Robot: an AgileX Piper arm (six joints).
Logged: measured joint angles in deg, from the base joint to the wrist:
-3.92 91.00 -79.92 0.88 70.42 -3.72
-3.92 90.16 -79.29 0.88 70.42 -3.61
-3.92 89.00 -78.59 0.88 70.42 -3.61
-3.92 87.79 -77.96 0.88 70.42 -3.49
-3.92 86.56 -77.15 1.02 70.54 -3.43
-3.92 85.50 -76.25 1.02 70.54 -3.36
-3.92 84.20 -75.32 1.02 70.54 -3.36
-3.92 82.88 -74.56 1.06 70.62 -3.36
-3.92 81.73 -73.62 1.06 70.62 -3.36
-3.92 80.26 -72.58 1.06 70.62 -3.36
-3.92 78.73 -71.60 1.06 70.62 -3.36
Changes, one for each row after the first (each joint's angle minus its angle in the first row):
0.00 -0.84 0.63 0.00 0.00 0.11
0.00 -2.00 1.33 0.00 0.00 0.11
0.00 -3.21 1.96 0.00 0.00 0.23
0.00 -4.44 2.77 0.14 0.12 0.29
0.00 -5.50 3.67 0.14 0.12 0.36
0.00 -6.80 4.60 0.14 0.12 0.36
0.00 -8.12 5.36 0.18 0.20 0.36
0.00 -9.27 6.30 0.18 0.20 0.36
0.00 -10.74 7.34 0.18 0.20 0.36
0.00 -12.27 8.32 0.18 0.20 0.36

